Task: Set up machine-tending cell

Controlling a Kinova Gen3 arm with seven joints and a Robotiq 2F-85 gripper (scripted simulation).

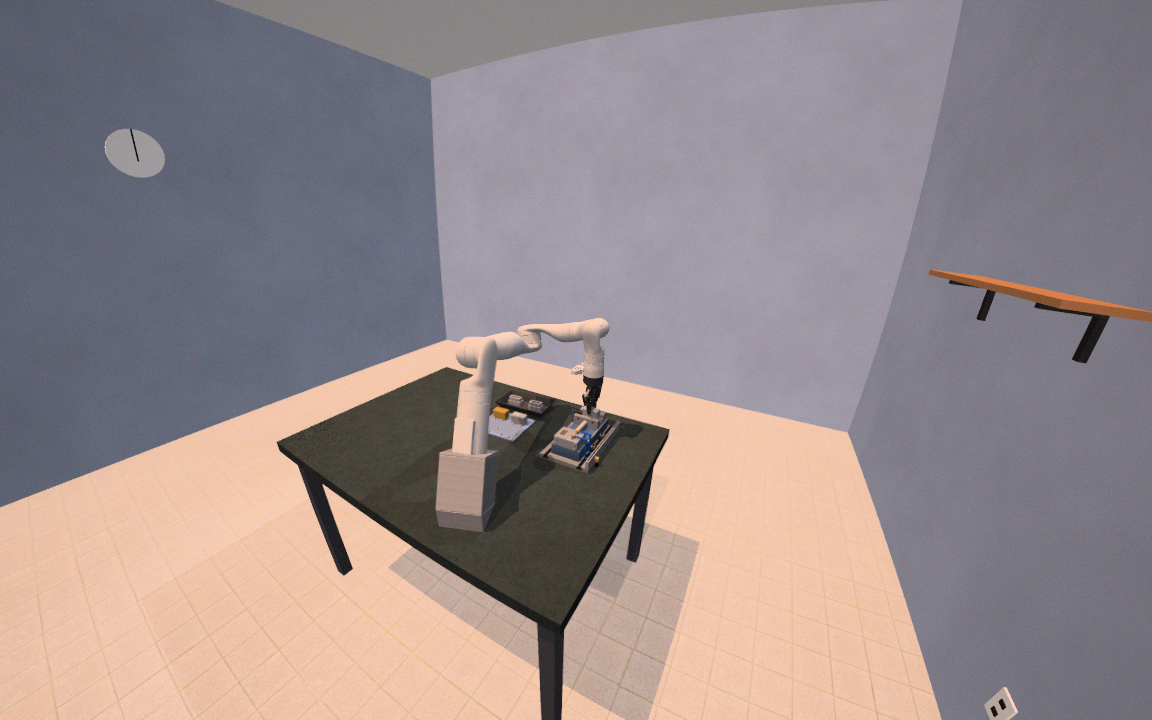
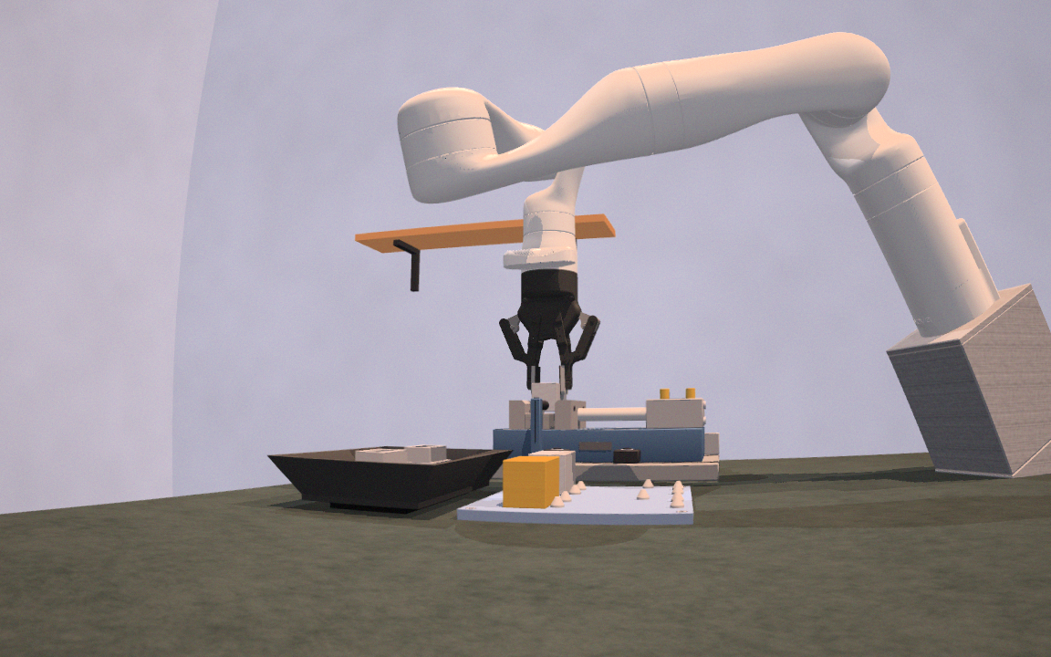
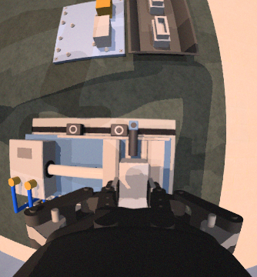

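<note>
My gripper is now 4 cm above the fixed jaw and 3 cm short of it. From my hand the other things lie so: vise (8 cm below, 7 cm behind, 1 cm to the left); then work stop rod (5 cm to the left, 3 cm below); then moving jaw (4 cm below, 3 cm behind, 1 cm to the left).
</note>
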